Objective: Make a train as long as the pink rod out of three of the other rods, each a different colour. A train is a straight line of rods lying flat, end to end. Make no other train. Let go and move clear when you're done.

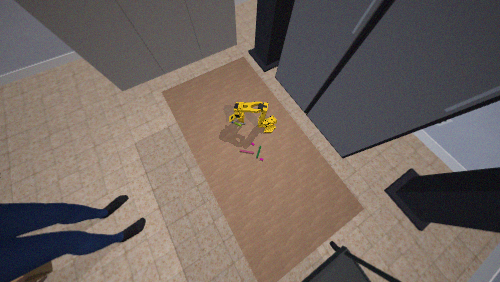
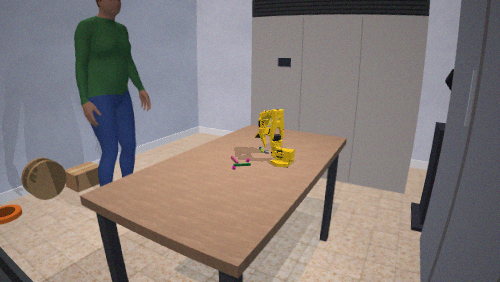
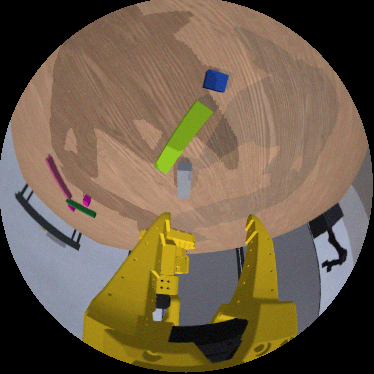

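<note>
The pink rod lies flat. A dark green rod lies near it at an angle. Two short magenta rods lie apart, one on the arm's side, the other beyond the green rod. A lime rod lies slanted between a short blue rod and a short grey rod, with gaps at both ends. My gripper is partly open and empty, above the table near the grey rod.
The wooden table bears the rods and the yellow arm's base. The arm's shadow falls around the lime rod. A person stands beyond the table's far side.
</note>
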